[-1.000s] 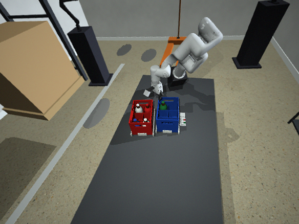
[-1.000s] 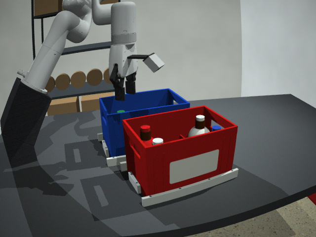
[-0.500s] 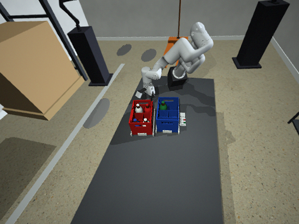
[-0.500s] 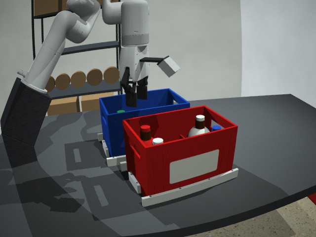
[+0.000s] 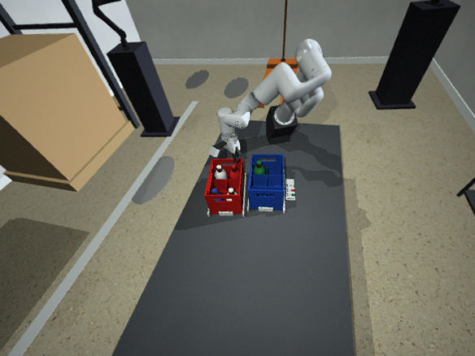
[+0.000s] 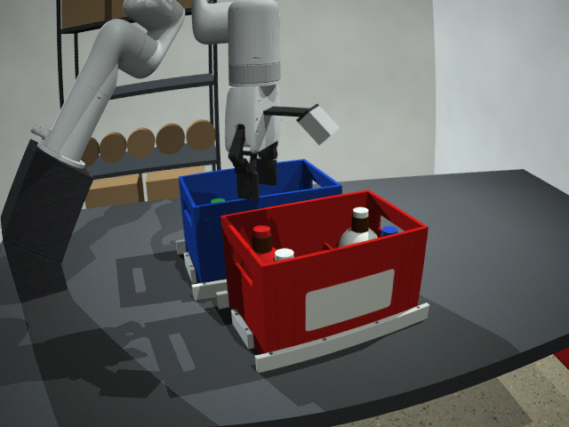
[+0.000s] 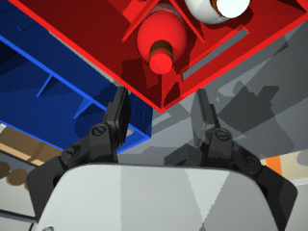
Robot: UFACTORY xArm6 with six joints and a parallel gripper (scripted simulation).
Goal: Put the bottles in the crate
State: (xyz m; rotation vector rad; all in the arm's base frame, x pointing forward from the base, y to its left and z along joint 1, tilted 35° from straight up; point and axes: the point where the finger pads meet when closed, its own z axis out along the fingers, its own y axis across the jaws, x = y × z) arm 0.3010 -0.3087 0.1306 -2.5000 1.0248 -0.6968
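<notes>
My hand is 15 cm above the red-capped bottle. From my hand the other things lie so: white-capped bottle (18 cm ahead, 1 cm to the left, 15 cm below); then green-capped bottle (3 cm behind, 14 cm to the left, 15 cm below); then red crate (9 cm ahead, 4 cm to the right, 16 cm below).
</notes>
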